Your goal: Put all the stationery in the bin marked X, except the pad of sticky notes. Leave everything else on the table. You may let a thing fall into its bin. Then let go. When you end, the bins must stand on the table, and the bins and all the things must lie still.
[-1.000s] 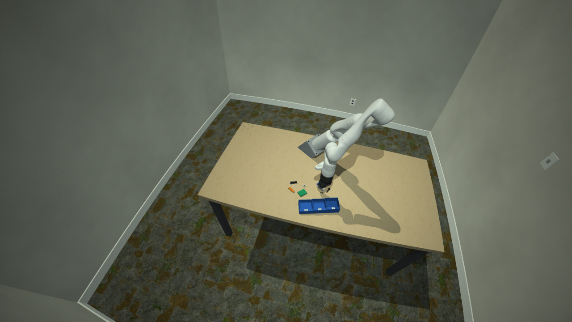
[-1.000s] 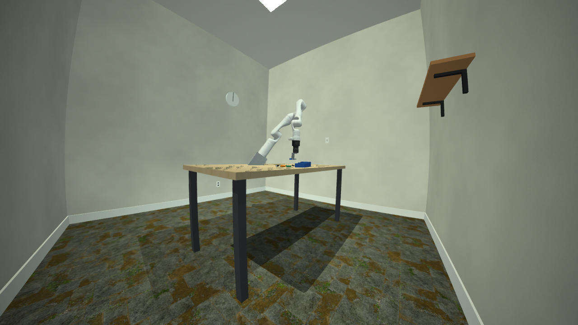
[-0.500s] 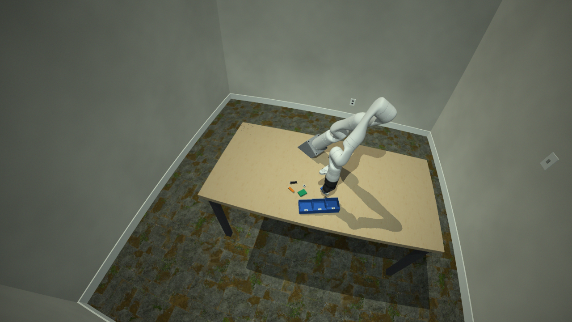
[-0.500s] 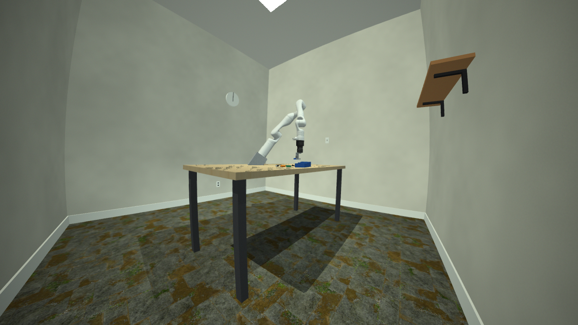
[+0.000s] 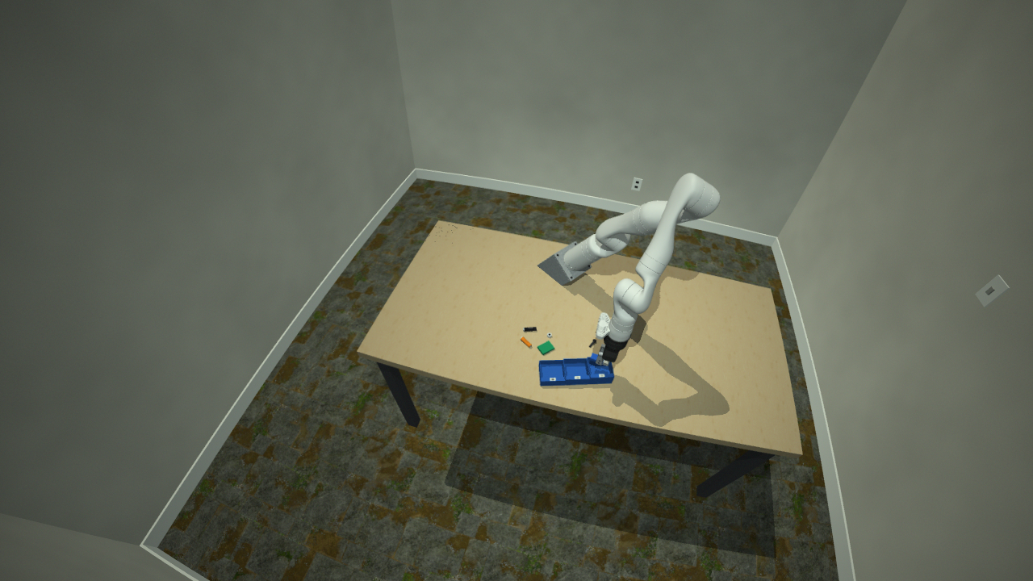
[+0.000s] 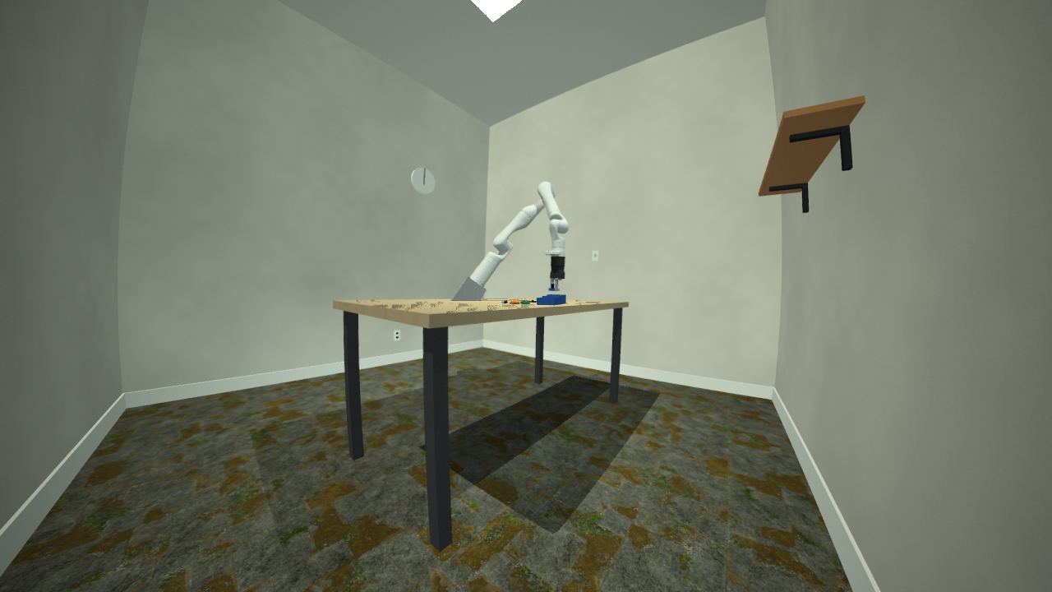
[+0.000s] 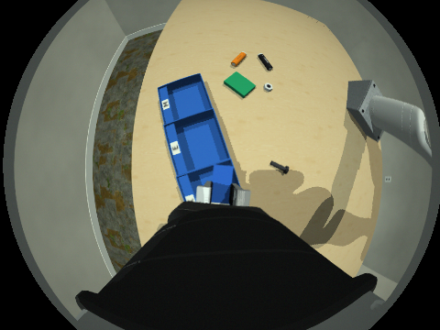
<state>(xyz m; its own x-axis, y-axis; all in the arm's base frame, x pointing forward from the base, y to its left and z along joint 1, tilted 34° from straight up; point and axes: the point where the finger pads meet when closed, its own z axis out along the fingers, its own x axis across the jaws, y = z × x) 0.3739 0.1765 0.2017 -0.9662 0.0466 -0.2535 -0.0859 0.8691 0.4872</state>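
Right now the blue bin is 60 mm to the right of my hand, 60 mm below it and 50 mm ahead of it. The rest, counted from my hand: green pad (200 mm to the right, 80 mm below); eraser (10 mm to the left, 10 mm below); black bolt-like item (110 mm behind, 80 mm below, 50 mm to the right).
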